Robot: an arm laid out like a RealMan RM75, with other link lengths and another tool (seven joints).
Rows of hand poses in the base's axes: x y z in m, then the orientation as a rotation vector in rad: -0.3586 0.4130 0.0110 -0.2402 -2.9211 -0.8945; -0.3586 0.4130 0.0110 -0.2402 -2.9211 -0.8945; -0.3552 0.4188 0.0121 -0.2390 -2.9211 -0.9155; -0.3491 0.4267 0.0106 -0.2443 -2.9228 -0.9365; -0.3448 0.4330 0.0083 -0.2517 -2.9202 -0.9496; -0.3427 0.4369 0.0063 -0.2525 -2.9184 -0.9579; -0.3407 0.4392 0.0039 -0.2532 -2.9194 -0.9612; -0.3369 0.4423 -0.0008 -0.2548 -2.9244 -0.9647; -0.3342 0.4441 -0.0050 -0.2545 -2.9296 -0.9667; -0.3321 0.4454 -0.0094 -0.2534 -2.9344 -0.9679; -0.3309 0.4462 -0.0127 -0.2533 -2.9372 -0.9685; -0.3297 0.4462 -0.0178 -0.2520 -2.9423 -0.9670; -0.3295 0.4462 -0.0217 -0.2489 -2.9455 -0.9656; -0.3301 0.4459 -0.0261 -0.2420 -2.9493 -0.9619; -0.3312 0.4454 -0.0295 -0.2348 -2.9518 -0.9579
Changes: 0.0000 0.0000 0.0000 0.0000 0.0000 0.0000; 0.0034 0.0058 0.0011 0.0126 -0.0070 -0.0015; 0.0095 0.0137 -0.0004 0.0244 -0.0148 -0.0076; 0.0138 0.0200 -0.0027 0.0327 -0.0160 -0.0133; 0.0159 0.0239 -0.0047 0.0380 -0.0171 -0.0143; 0.0179 0.0262 -0.0071 0.0397 -0.0191 -0.0153; 0.0217 0.0293 -0.0118 0.0403 -0.0246 -0.0178; 0.0244 0.0311 -0.0160 0.0401 -0.0300 -0.0190; 0.0265 0.0324 -0.0204 0.0395 -0.0349 -0.0195; 0.0277 0.0332 -0.0237 0.0391 -0.0376 -0.0201; 0.0289 0.0332 -0.0288 0.0369 -0.0419 -0.0202; 0.0291 0.0332 -0.0327 0.0353 -0.0447 -0.0188; 0.0285 0.0329 -0.0371 0.0323 -0.0476 -0.0148; 0.0274 0.0324 -0.0405 0.0295 -0.0494 -0.0103
